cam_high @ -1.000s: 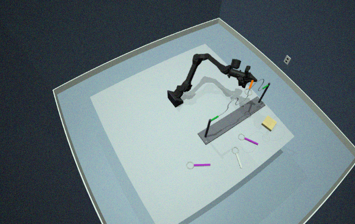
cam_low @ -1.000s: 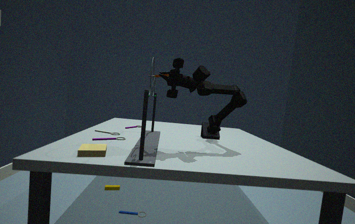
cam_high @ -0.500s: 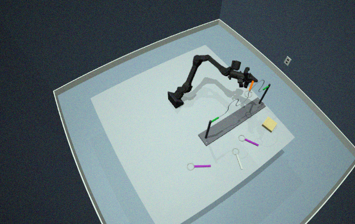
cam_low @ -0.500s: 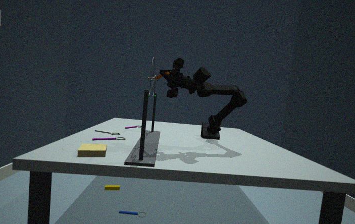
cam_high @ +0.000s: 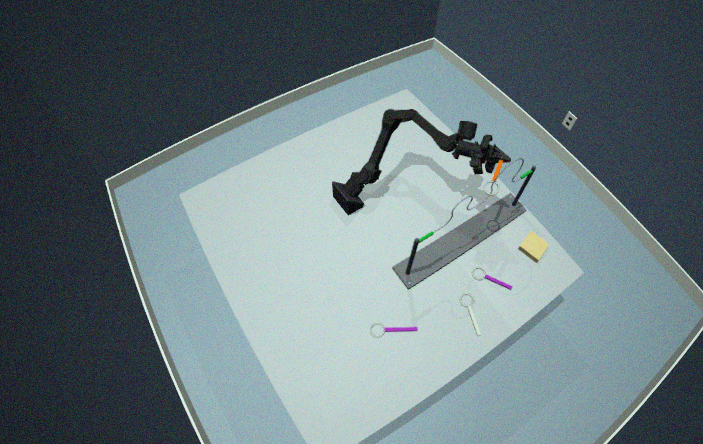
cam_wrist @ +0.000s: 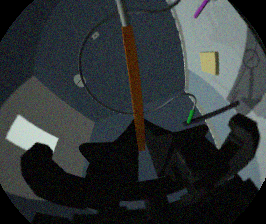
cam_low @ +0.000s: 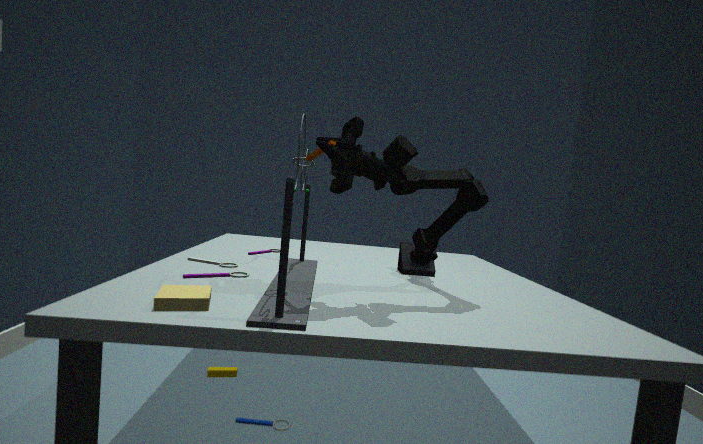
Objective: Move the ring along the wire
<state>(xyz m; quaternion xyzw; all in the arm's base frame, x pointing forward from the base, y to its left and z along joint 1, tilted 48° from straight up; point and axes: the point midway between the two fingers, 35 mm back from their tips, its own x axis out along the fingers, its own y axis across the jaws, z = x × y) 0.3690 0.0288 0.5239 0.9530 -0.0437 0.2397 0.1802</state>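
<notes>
Right now my gripper tip is 10 mm short of the orange-handled ring, 80 mm to the left of it and 30 mm above it. Also, from my gripper tip: yellow block (280 mm ahead, 620 mm to the right, 860 mm below); blue-handled ring (70 mm ahead, 310 mm to the right, 870 mm below); white-handled ring (270 mm ahead, 350 mm to the right, 370 mm below).
</notes>
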